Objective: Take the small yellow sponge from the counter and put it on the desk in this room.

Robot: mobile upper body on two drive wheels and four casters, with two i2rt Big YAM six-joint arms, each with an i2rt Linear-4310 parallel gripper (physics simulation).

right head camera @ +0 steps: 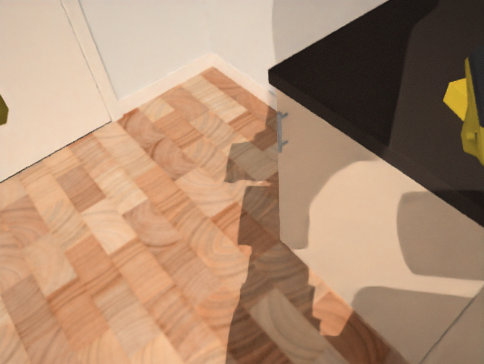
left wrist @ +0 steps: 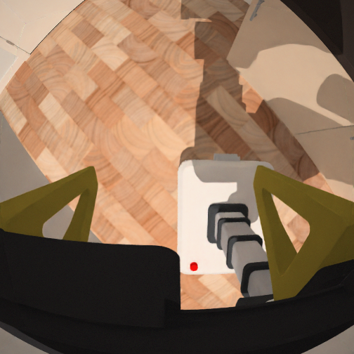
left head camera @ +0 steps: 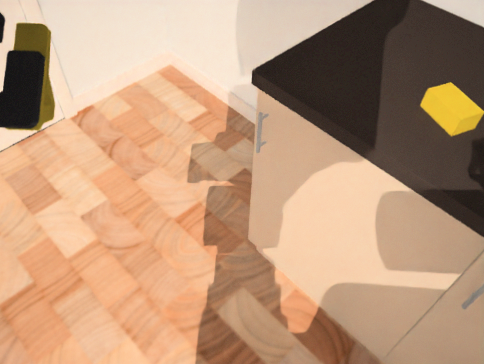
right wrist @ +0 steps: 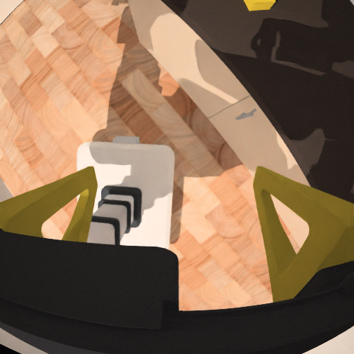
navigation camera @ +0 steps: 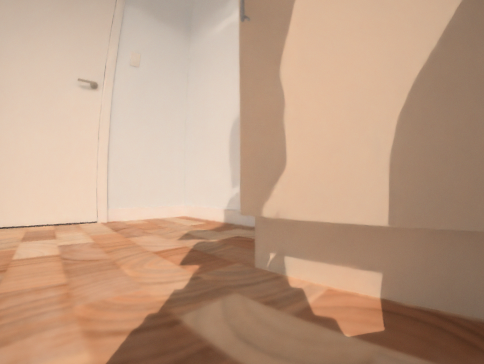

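Places are measured from the left arm's base along level axes (x back, y left, z down), in centimetres.
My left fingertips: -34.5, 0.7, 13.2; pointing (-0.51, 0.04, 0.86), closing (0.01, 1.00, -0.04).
Note:
Behind a point stands the place of what it marks, as x, y, z.
The small yellow sponge [left head camera: 451, 108] @[-73.0, -61.5, 45.5] [right head camera: 455, 98] @[-76.5, -59.4, 47.3] [right wrist: 260, 4] lies on the dark counter top [left head camera: 330, 75] @[-89.0, -40.3, 50.0] [right head camera: 350, 75] @[-87.8, -40.6, 50.0] [right wrist: 290, 100], near its front edge. In the right head camera view a finger of my right gripper partly covers it. My right gripper [right wrist: 174, 174] is open and empty, above and to the near side of the counter in its wrist view. My left gripper [left wrist: 175, 174] is open and empty, over the floor and well away from the sponge; part of it shows at the left edge of the left head camera view. The desk does not show clearly in any view.
The beige cabinet [left head camera: 320, 215] @[-73.5, -41.7, 83.6] [right head camera: 350, 215] @[-72.3, -42.9, 81.3] [navigation camera: 340, 125] @[-72.9, -42.3, 107.6] under the counter stands close in front at the right. A white door [right head camera: 45, 75] @[-158.9, 82.7, 99.8] [navigation camera: 50, 110] @[-151.1, 90.7, 70.7] and a wall corner lie beyond the wood floor at the left. My white base [left wrist: 210, 185] [right wrist: 150, 165] shows below both wrists.

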